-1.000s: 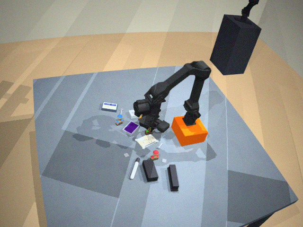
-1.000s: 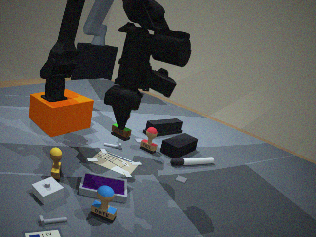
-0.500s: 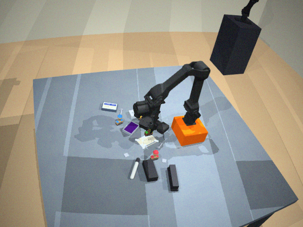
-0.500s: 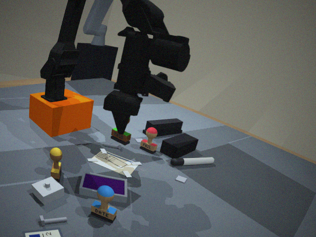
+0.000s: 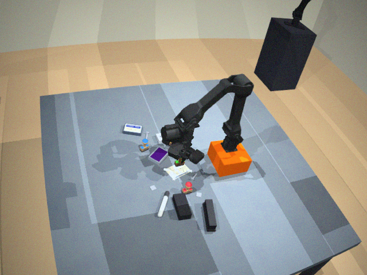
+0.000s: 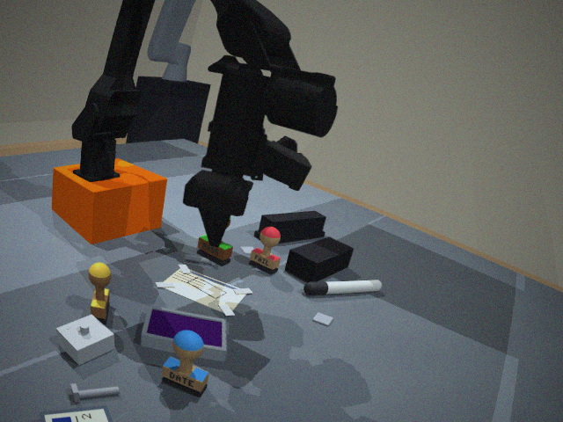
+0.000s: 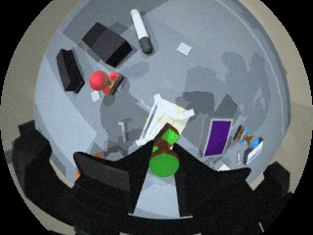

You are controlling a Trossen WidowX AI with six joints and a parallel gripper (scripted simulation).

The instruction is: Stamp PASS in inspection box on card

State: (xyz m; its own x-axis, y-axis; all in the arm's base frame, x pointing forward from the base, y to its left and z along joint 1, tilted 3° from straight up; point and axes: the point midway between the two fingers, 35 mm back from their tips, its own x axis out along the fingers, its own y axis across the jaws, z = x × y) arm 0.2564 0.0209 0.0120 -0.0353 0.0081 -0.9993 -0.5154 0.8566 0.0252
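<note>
The card is 7 cm below my gripper tip and 1 cm to the right of it. Also, from my gripper tip: red stamp 12 cm to the left, 5 cm below; green stamp right at my gripper tip; purple ink pad 11 cm to the right, 6 cm below, 5 cm ahead.
</note>
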